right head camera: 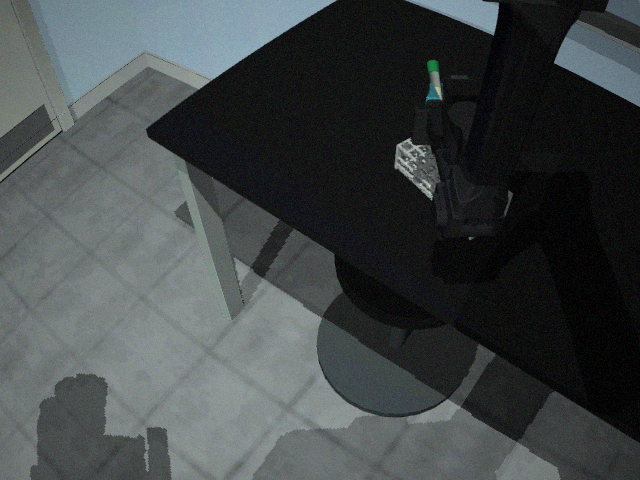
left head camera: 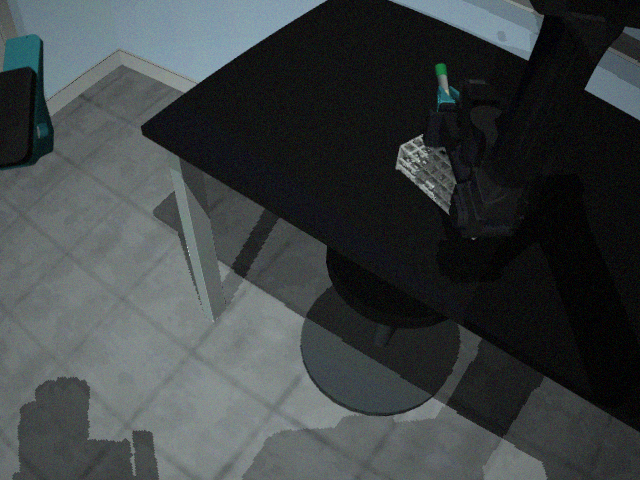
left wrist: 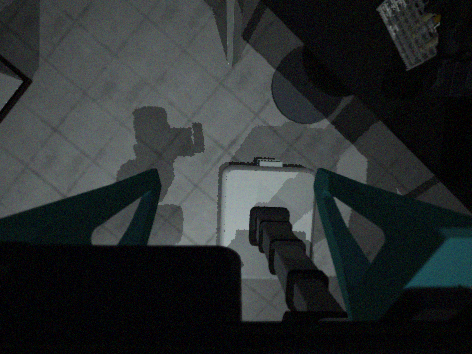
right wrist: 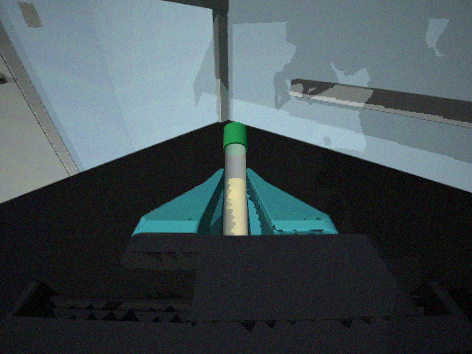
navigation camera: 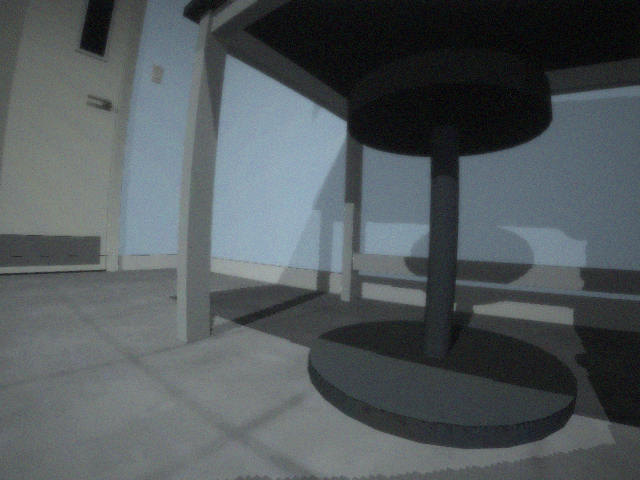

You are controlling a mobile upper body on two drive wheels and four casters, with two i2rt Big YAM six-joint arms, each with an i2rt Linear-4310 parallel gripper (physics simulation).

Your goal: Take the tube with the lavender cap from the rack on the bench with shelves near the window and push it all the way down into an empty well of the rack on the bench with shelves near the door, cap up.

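Places are measured from the left arm's base along level axes (x back, y right, z up), in metres.
Pixels of known places: left gripper, between the fingertips: (left wrist: 237, 177); right gripper, between the fingertips: (right head camera: 435, 86) (left head camera: 444, 89) (right wrist: 235, 176).
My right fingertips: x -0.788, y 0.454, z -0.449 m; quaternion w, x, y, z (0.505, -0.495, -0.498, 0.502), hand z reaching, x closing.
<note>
Behind a point stands the place of what it marks.
My right gripper (left head camera: 446, 97) {x -0.788, y 0.454, z -0.449 m} (right head camera: 434, 94) {x -0.788, y 0.454, z -0.449 m} (right wrist: 235, 176) {x -0.788, y 0.454, z -0.449 m} is shut on a green-capped tube (left head camera: 443, 81) {x -0.795, y 0.453, z -0.439 m} (right head camera: 434, 78) {x -0.795, y 0.452, z -0.439 m} (right wrist: 236, 162) {x -0.792, y 0.455, z -0.441 m}, cap up, above the black bench top. A pale grid-like rack (left head camera: 424, 167) {x -0.751, y 0.437, z -0.592 m} (right head camera: 415, 164) {x -0.797, y 0.439, z -0.635 m} (left wrist: 406, 36) {x -0.726, y 0.490, z -0.634 m} stands on that bench, partly hidden by the right arm; the tube is held beyond it in the head views. A small yellow spot shows at the rack's right side in the left wrist view. My left gripper (left wrist: 237, 177) {x -0.344, y 0.001, z -0.135 m} is open and empty, over the floor; part of it shows at the left edge of the left head view. No lavender cap shows.
The black bench top (left head camera: 310, 129) {x -0.910, y 0.257, z -0.648 m} (right head camera: 310, 129) {x -0.911, y 0.256, z -0.648 m} has a pale leg (left head camera: 196, 248) {x -0.926, y -0.008, z -1.036 m} (navigation camera: 196, 206) {x -0.939, y 0.005, z -1.125 m} at its near left corner. A round stool (left head camera: 372, 377) {x -0.711, y 0.438, z -1.380 m} (navigation camera: 439, 403) {x -0.657, y 0.406, z -1.380 m} stands partly under it. Blue walls are behind the bench. A door (navigation camera: 56, 155) {x -1.656, y -1.034, z -0.819 m} is at the left.
</note>
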